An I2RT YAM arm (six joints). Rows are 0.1 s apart.
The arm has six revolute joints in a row. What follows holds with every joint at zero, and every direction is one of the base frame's. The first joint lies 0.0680 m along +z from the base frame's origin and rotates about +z. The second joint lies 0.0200 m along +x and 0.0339 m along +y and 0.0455 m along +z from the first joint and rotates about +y. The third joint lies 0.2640 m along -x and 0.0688 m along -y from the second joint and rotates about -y. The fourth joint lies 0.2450 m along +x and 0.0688 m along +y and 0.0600 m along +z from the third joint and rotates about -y. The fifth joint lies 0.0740 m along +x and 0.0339 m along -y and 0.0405 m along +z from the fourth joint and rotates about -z. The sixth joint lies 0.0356 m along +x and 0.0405 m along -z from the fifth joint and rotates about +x. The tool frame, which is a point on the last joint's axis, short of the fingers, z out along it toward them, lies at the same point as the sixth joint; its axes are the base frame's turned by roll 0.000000, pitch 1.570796 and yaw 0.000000 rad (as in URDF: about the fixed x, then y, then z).
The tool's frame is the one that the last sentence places.
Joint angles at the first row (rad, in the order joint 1, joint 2, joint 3, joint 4, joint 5, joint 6):
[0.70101, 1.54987, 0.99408, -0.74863, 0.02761, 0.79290]
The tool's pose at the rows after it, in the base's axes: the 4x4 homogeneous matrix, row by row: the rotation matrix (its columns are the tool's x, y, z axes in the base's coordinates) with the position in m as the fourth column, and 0 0 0 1 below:
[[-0.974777 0.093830 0.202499 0.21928], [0.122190 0.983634 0.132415 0.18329], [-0.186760 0.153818 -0.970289 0.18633], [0 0 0 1]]
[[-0.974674 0.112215 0.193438 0.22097], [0.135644 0.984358 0.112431 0.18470], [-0.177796 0.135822 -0.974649 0.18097], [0 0 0 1]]
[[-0.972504 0.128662 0.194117 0.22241], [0.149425 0.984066 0.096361 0.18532], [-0.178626 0.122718 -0.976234 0.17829], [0 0 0 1]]
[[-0.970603 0.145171 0.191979 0.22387], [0.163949 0.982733 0.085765 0.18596], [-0.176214 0.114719 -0.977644 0.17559], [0 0 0 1]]
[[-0.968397 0.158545 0.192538 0.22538], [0.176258 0.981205 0.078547 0.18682], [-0.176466 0.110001 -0.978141 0.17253], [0 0 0 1]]
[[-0.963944 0.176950 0.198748 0.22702], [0.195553 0.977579 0.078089 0.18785], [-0.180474 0.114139 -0.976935 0.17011], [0 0 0 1]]
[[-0.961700 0.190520 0.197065 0.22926], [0.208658 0.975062 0.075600 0.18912], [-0.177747 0.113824 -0.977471 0.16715], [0 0 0 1]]
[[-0.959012 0.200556 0.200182 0.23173], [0.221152 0.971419 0.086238 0.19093], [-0.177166 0.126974 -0.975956 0.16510], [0 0 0 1]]
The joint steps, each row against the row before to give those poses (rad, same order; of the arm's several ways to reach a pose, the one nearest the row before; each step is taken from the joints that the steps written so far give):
[-0.00115, 0.02812, 0.00092, 0.00349, 0.00154, 0.01327]
[0.00117, 0.02317, 0.00313, -0.00029, 0.00971, 0.01637]
[-0.00001, 0.01316, 0.00324, -0.00004, 0.01273, 0.01417]
[-0.00075, 0.01283, 0.00280, 0.00147, 0.00658, 0.01456]
[-0.00037, 0.01253, 0.00065, 0.00766, 0.00581, 0.01229]
[-0.00040, 0.00918, -0.00095, 0.01477, 0.00428, 0.01850]
[-0.00152, 0.01503, 0.00397, 0.00823, 0.00052, 0.01223]
[-0.00143, 0.01111, 0.00260, 0.01795, -0.00646, 0.01074]

